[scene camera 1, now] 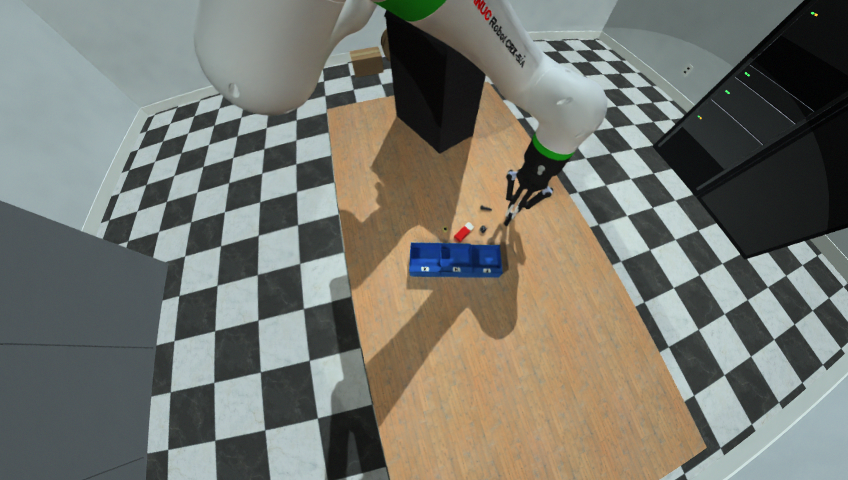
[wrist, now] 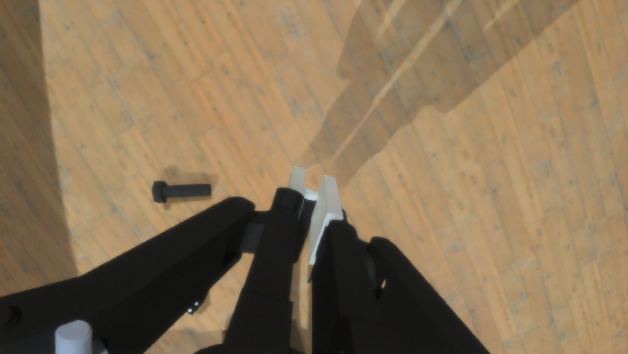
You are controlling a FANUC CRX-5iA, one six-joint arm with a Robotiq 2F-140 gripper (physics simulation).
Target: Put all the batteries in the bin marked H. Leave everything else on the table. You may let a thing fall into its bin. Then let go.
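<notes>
My gripper is shut on a black battery. In the wrist view the battery's pale end shows between the two grey pads and the fingers hide much of the rest. The gripper points down, to the right of the loose things and behind the right end of the blue three-part bin block. I cannot tell whether the battery touches the table. The block has a small white label on the front of each bin; the middle label looks like H, but the letters are small.
A black bolt lies left of the gripper. A black die lies nearer the bins. A red and white block and a tiny brass-coloured piece lie behind the bins. The robot's black pedestal stands at the back.
</notes>
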